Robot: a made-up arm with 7 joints. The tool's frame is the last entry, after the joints.
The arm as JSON. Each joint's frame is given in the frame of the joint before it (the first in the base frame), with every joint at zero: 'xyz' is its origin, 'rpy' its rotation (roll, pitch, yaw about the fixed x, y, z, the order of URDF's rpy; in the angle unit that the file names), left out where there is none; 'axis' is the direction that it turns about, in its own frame. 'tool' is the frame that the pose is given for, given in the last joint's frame.
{
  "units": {
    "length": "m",
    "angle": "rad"
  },
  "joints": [
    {
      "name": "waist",
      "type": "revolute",
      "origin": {
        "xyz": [
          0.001,
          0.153,
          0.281
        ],
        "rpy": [
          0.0,
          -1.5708,
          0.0
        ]
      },
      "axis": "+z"
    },
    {
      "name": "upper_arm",
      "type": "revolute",
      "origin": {
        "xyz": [
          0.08,
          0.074,
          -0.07
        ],
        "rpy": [
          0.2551,
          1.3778,
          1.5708
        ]
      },
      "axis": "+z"
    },
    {
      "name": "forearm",
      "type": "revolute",
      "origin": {
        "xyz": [
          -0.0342,
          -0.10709,
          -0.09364
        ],
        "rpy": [
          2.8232,
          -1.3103,
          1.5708
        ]
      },
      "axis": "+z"
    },
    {
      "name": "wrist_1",
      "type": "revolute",
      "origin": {
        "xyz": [
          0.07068,
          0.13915,
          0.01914
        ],
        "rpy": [
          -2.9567,
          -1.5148,
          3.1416
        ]
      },
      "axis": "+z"
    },
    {
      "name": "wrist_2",
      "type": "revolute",
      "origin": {
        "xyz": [
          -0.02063,
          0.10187,
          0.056
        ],
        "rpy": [
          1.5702,
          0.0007,
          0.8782
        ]
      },
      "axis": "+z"
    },
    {
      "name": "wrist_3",
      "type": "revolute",
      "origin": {
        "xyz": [
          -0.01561,
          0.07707,
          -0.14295
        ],
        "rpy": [
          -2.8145,
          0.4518,
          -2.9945
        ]
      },
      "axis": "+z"
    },
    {
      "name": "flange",
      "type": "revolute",
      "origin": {
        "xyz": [
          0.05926,
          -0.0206,
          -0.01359
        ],
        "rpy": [
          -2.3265,
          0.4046,
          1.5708
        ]
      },
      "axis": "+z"
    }
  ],
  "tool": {
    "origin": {
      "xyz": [
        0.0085,
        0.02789,
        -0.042
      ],
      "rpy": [
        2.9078,
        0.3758,
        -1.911
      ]
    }
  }
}
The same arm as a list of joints. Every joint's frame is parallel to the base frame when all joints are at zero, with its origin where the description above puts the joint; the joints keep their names.
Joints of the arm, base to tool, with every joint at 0 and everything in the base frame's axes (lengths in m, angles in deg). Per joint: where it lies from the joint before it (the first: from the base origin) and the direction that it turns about. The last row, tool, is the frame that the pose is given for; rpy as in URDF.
waist: offset 0.0010 0.1530 0.2810 axis -x
upper_arm: offset 0.0700 0.0740 0.0800 axis -0.185597 0.949684 0.252296
forearm: offset -0.0110 -0.1220 0.0800 axis 0.308209 0.055002 -0.949727
wrist_1: offset 0.1220 0.0960 0.0250 axis -y
wrist_2: offset 0.0900 -0.0560 0.0520 axis -0.360192 -0.0006 -0.932878
wrist_3: offset 0.0370 -0.0770 0.1390 axis 0.732122 0.258008 0.630419
flange: offset -0.0520 0.0240 0.0290 axis -z
tool: offset -0.0290 -0.0030 0.0420 rpy -13.39 -21.53 8.44

